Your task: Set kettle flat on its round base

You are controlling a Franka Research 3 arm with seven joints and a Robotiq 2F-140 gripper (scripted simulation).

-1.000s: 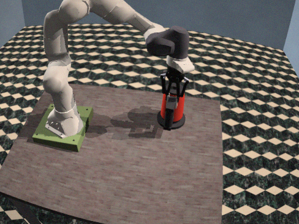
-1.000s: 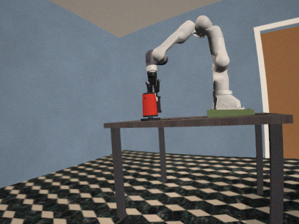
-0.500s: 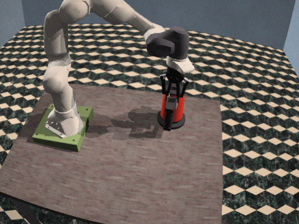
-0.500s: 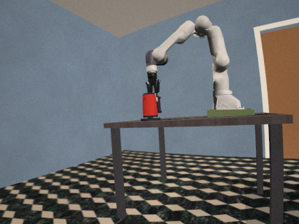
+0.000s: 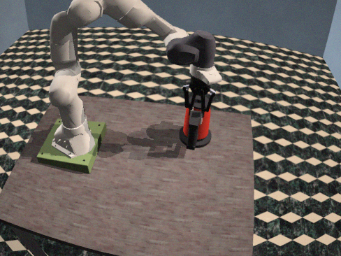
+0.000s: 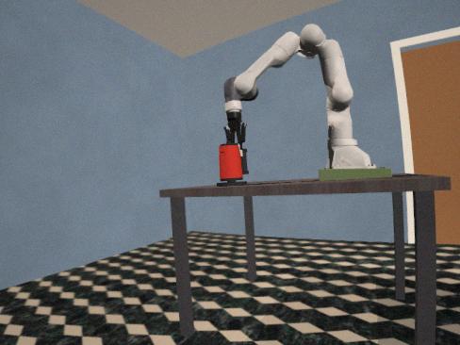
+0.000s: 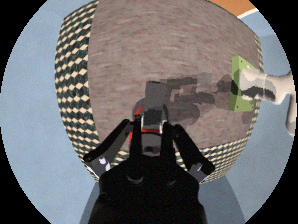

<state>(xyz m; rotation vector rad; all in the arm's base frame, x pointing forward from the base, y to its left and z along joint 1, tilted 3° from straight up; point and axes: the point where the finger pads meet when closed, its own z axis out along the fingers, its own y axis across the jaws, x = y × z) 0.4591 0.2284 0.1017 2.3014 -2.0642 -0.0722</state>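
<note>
Now: the red kettle 3 cm to the left of my hand and 6 cm below it. Also, from my hand: round kettle base: 1 cm behind, 6 cm to the left, 16 cm below.
</note>
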